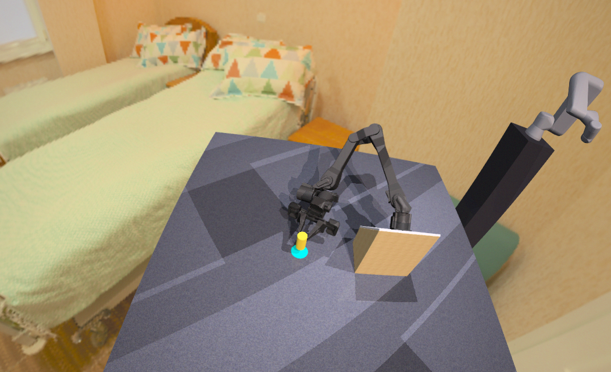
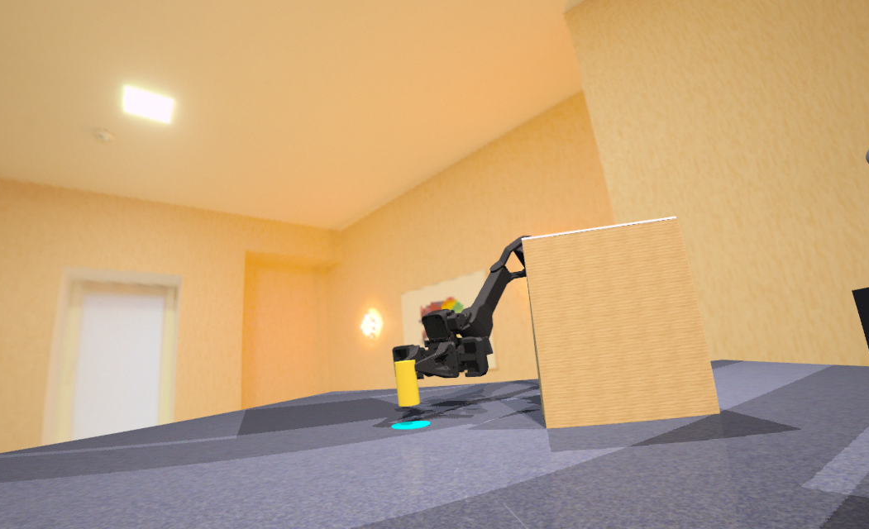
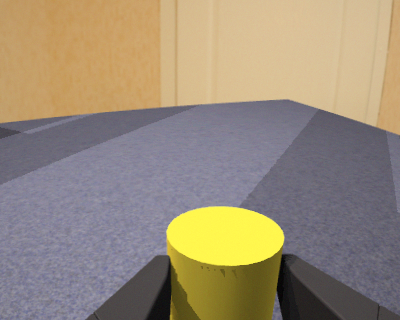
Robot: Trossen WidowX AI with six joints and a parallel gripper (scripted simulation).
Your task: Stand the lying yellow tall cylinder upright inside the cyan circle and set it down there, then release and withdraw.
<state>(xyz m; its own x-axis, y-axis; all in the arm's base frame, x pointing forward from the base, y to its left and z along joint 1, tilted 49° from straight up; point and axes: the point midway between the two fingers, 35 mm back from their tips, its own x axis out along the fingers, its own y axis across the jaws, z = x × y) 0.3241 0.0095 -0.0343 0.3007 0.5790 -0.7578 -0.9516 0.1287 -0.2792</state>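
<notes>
My gripper tip is 90 mm above the cyan circle. Round my gripper tip: yellow cylinder: 20 mm below.
</notes>
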